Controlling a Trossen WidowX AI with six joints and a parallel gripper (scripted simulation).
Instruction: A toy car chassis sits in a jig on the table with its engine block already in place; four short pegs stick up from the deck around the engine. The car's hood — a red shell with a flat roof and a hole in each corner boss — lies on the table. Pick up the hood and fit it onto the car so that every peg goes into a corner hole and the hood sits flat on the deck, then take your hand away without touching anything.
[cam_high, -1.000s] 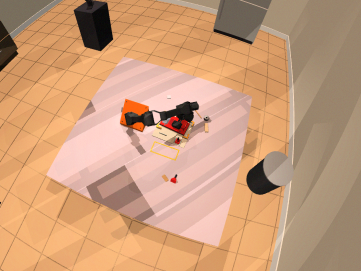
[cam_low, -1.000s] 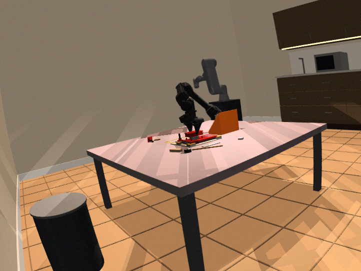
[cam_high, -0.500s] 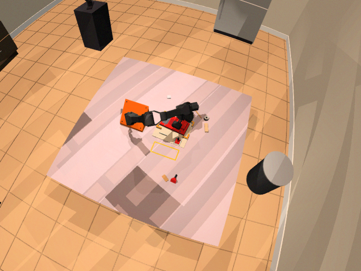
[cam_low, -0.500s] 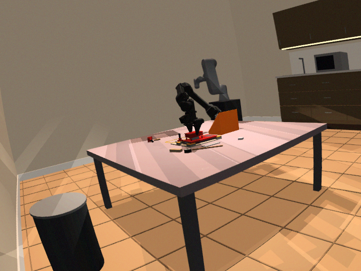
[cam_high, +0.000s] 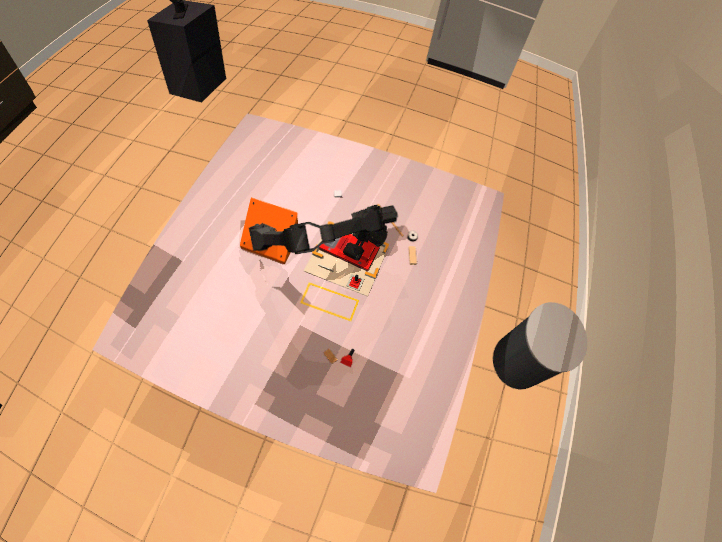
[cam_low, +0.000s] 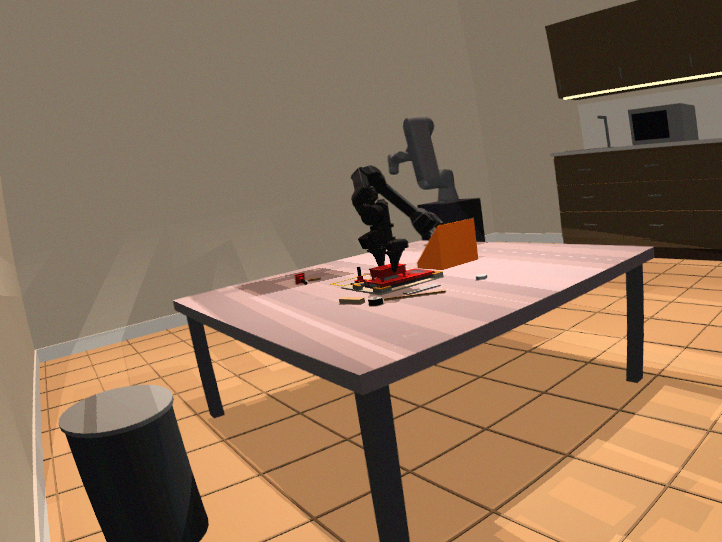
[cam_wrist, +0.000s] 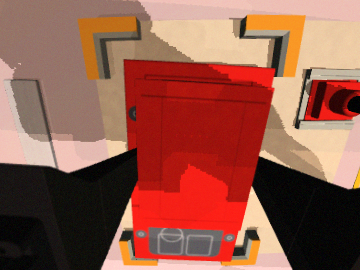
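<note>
My gripper tip is now 20 mm above the grey engine block. Round my gripper tip: black ring (160 mm ahead, 160 mm to the left, 40 mm below); then stick (50 mm ahead, 200 mm to the left, 40 mm below); then red hood (10 mm above).
</note>
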